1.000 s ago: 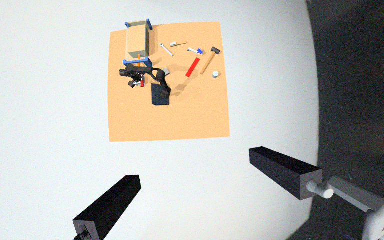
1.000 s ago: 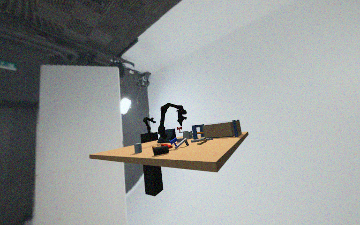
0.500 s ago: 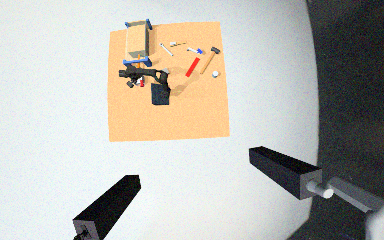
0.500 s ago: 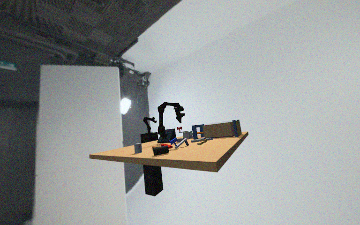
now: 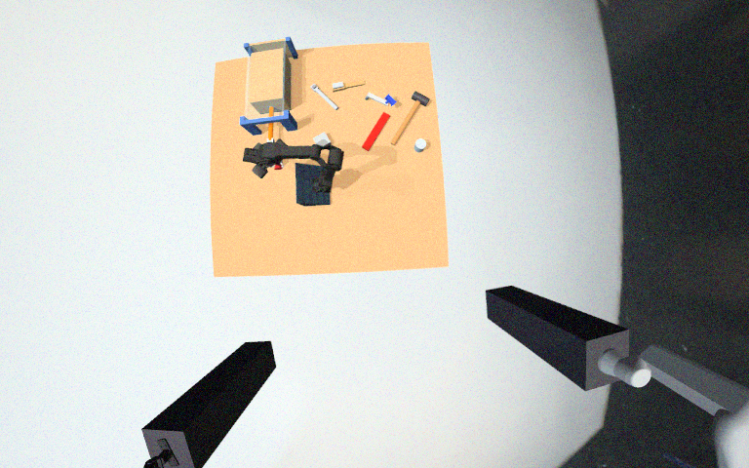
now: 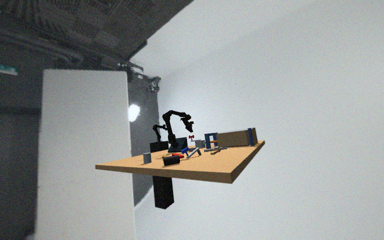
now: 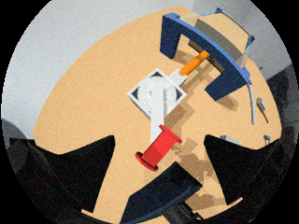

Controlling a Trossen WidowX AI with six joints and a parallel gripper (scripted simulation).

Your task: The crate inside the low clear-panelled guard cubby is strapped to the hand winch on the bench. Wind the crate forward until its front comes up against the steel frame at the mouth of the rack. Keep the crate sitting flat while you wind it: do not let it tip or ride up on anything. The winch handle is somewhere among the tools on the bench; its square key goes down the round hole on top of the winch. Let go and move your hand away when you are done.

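Now: gripper tip 1 cm past the red knob, 1 cm to the left of it and 7 cm above it. The rest, counted from my gripper tip: winch 5 cm ahead, 5 cm to the left, 17 cm below; winch handle 2 cm ahead, 1 cm to the left, 10 cm below; blue steel frame 22 cm ahead, 4 cm to the left, 10 cm below.
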